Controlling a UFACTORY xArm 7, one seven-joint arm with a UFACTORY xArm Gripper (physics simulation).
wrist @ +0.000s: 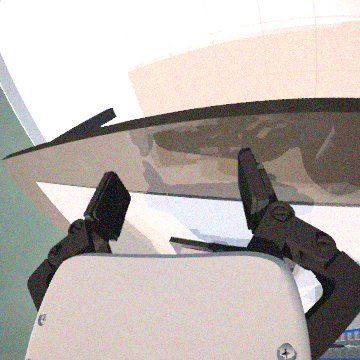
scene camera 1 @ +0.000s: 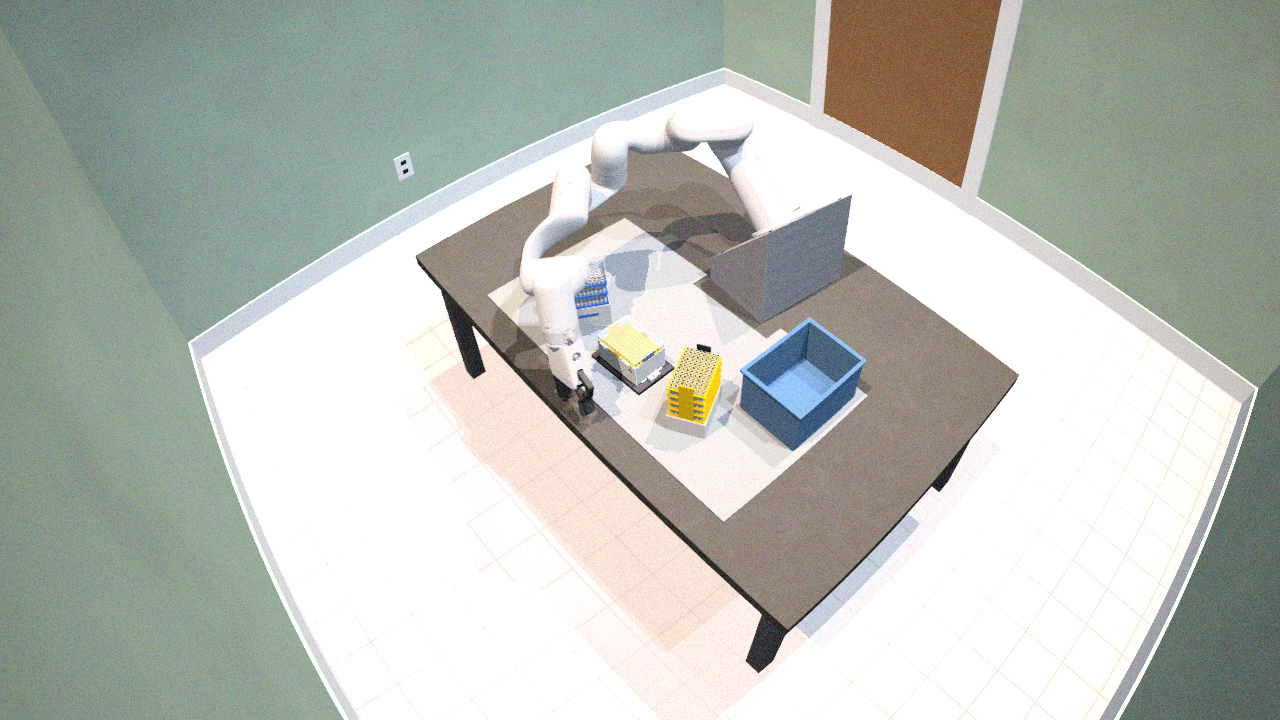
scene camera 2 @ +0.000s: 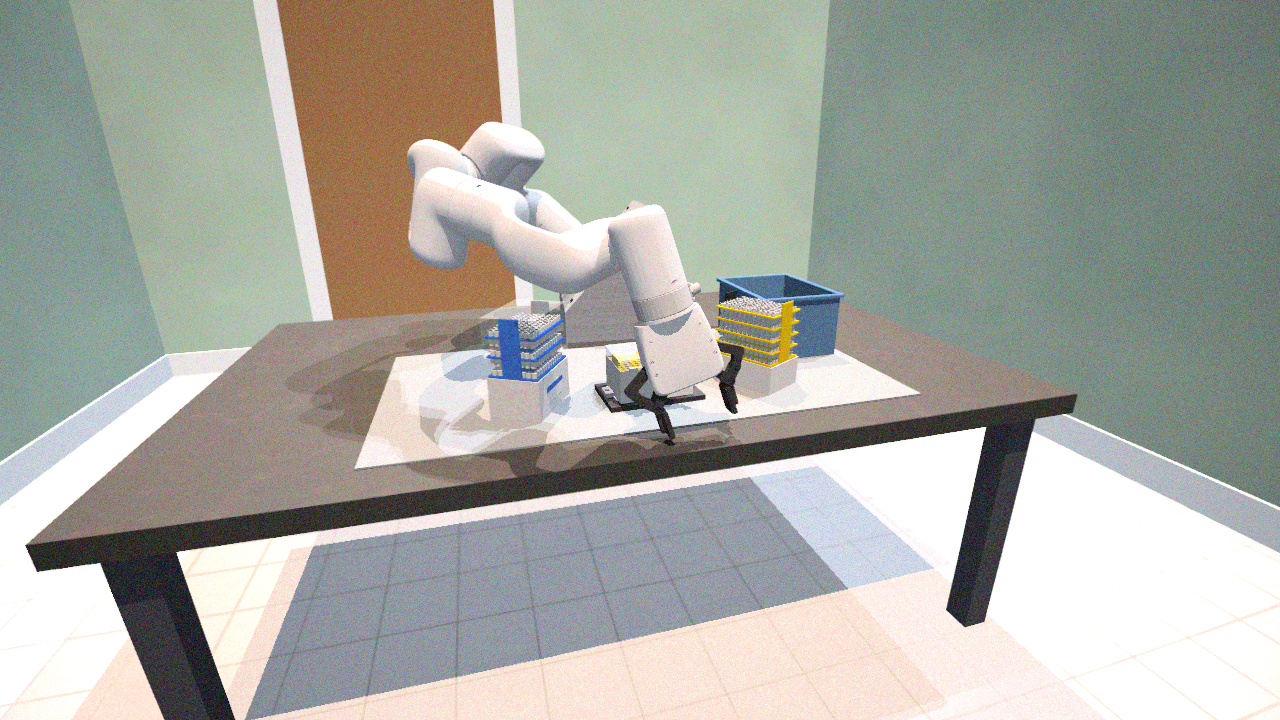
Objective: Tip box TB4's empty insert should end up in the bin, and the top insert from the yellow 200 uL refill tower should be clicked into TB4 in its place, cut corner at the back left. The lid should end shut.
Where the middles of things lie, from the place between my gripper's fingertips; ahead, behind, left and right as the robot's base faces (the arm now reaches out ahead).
Labels:
My gripper is now 390 mm past the blue bin (scene camera 1: 794,387), 270 mm to the right of it and 40 mm below it.

